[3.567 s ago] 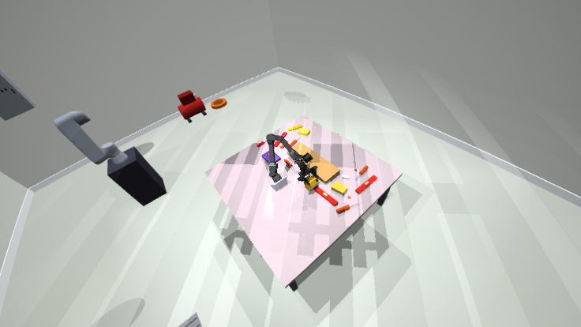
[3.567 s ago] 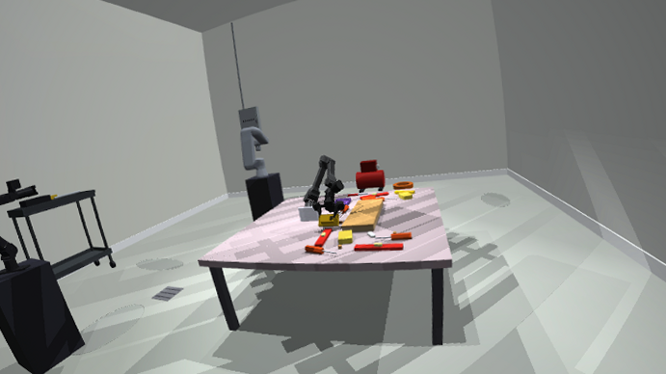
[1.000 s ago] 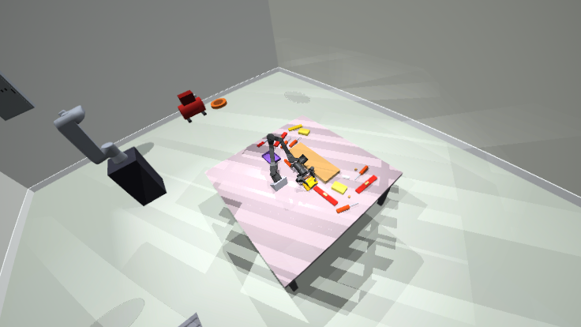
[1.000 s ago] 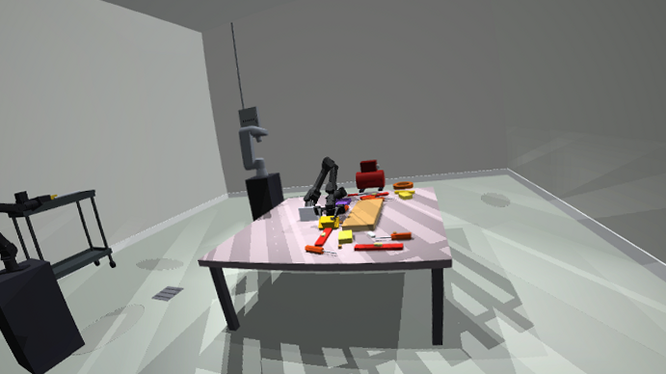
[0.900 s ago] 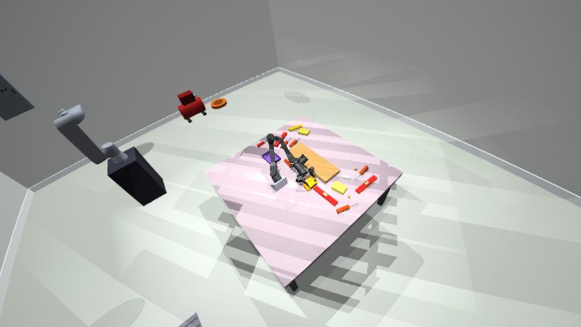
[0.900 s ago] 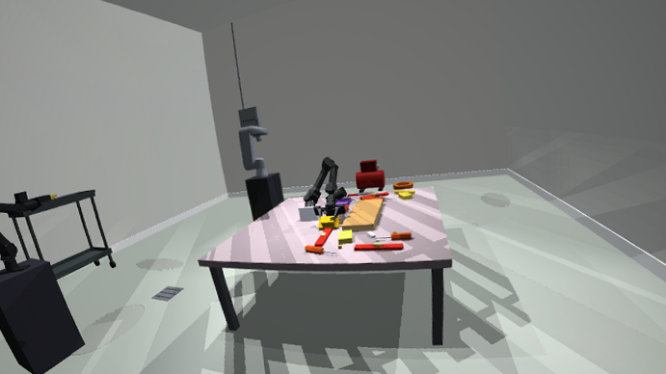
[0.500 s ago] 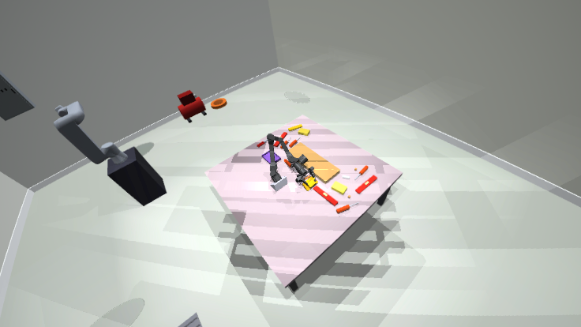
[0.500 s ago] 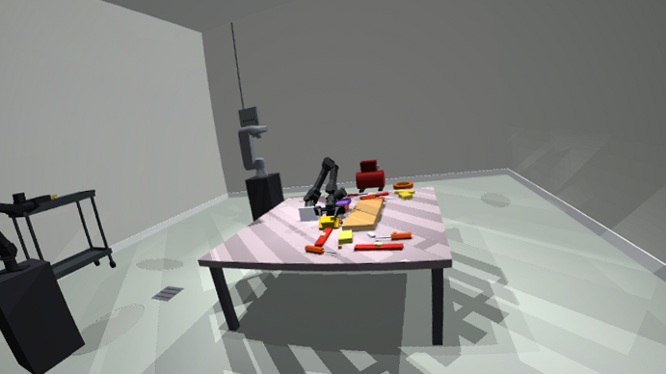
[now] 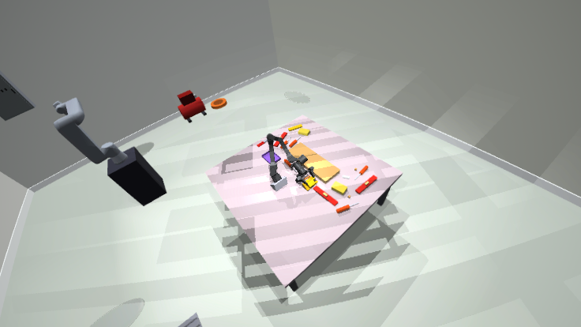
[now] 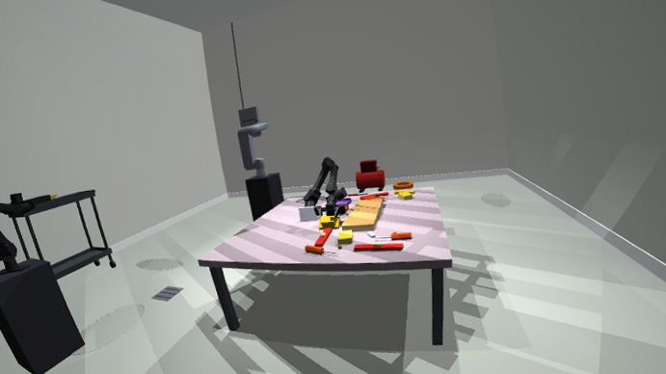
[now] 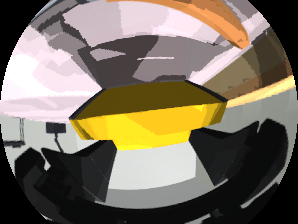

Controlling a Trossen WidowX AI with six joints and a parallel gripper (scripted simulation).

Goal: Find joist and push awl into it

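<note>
The yellow stud finder is 1 cm below my gripper tip and 1 cm ahead of it. The rest, counted from my gripper tip: orange-handled awl: 10 cm to the left, 5 cm below, 2 cm behind; then purple tray: 52 cm to the left, 7 cm behind, 5 cm below.
</note>
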